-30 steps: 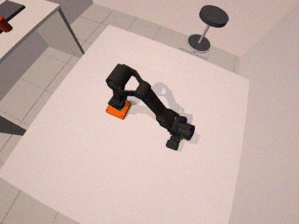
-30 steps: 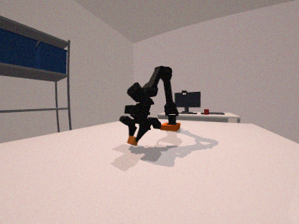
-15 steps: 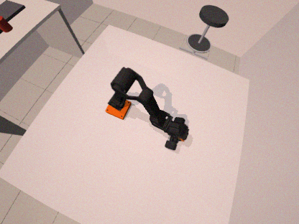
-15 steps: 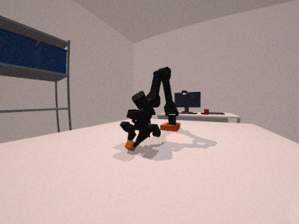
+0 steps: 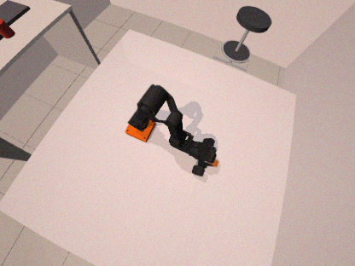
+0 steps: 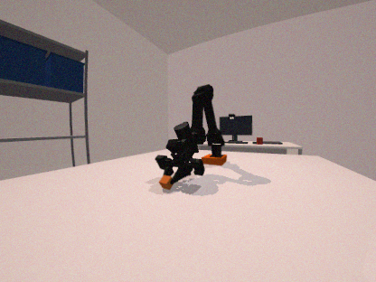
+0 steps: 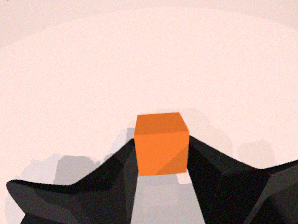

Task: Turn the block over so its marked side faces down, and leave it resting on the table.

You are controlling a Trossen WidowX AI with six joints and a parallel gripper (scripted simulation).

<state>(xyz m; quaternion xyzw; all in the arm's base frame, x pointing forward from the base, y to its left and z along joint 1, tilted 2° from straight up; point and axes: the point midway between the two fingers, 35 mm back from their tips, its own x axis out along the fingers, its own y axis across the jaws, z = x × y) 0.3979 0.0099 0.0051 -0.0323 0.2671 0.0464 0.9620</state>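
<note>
My gripper tip is now 1 cm above the orange block.
</note>
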